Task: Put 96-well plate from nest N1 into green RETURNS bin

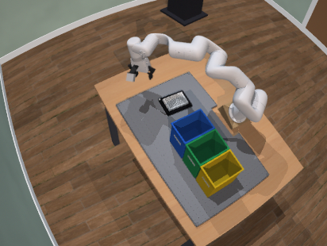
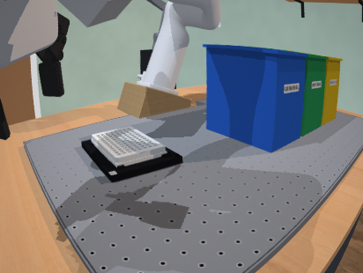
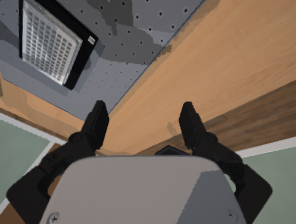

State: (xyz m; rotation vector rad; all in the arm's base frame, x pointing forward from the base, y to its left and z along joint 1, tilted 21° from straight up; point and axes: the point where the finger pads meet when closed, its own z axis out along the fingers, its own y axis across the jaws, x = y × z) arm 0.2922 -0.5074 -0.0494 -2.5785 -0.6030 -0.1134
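The white 96-well plate lies 19 cm to the left of my hand, 12 cm below it and 8 cm behind it. From my hand the other things lie so: black plate nest 19 cm to the left, 13 cm below, 8 cm behind; blue bin 43 cm to the left, 5 cm below, 4 cm ahead; green bin 56 cm to the left, 7 cm ahead, 5 cm below.
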